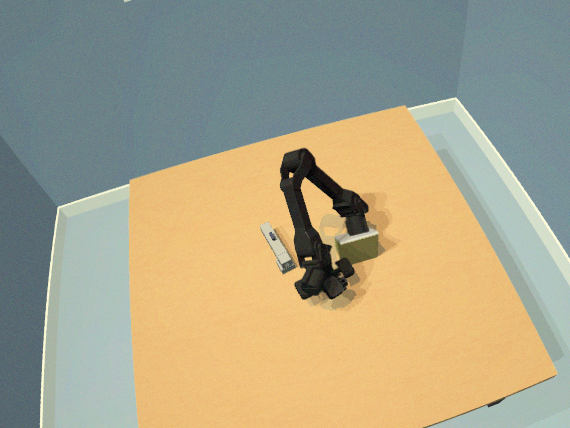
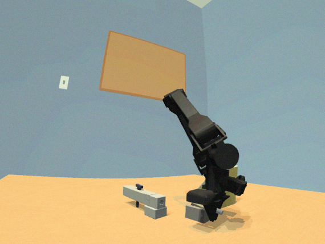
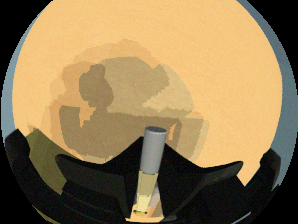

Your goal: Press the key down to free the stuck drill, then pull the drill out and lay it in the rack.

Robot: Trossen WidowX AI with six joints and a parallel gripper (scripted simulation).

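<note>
My gripper tip is 50 mm to the left of the grey v-grooved rack, 20 mm short of it and 10 mm below it. Also, from my gripper tip: grey drill fixture (180 mm to the right, 150 mm ahead, 30 mm above); dark key (200 mm to the right, 150 mm ahead, 40 mm above).
</note>
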